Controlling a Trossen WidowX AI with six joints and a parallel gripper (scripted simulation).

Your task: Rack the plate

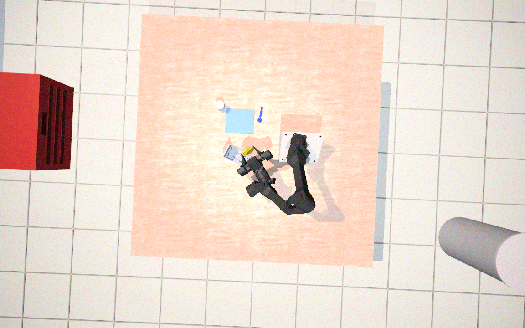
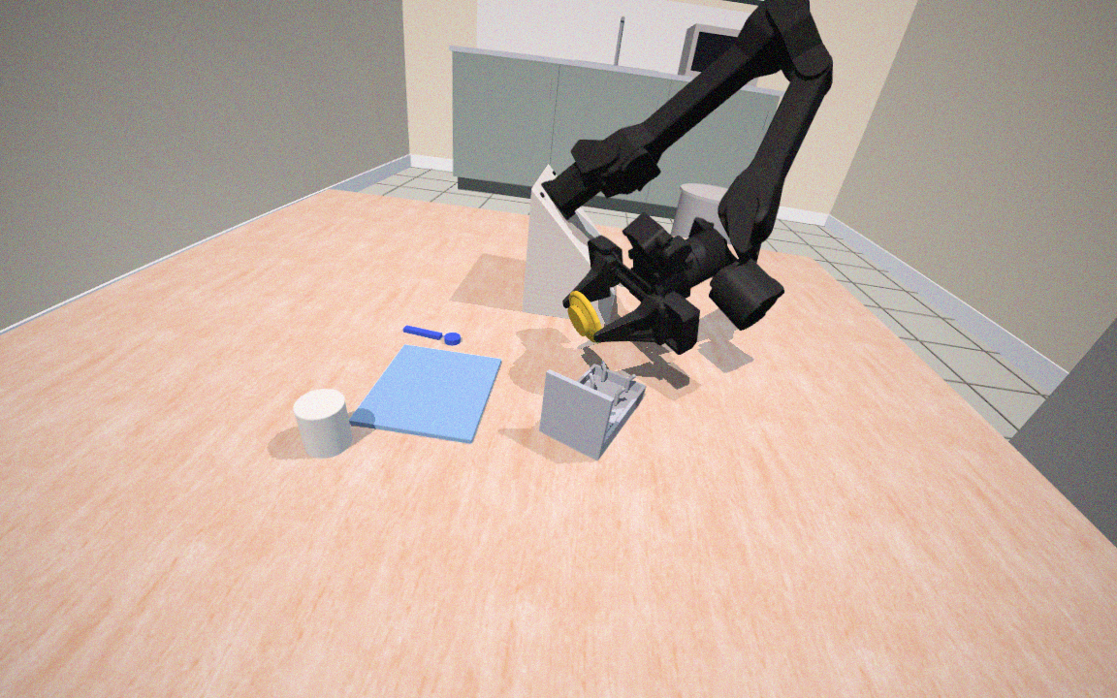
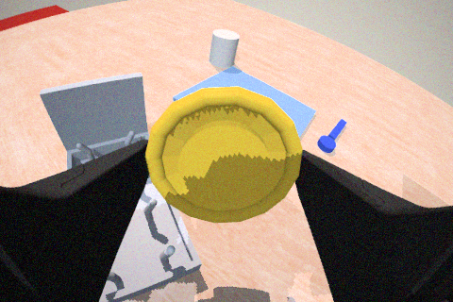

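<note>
My gripper tip is 50 mm short of the grey dish rack, 40 mm to the right of it and 70 mm above it. From my gripper tip the other things lie so: plate: right at my gripper tip; then blue mat: 70 mm ahead, 150 mm to the right, 90 mm below; then blue spoon: 30 mm behind, 190 mm to the right, 90 mm below.
</note>
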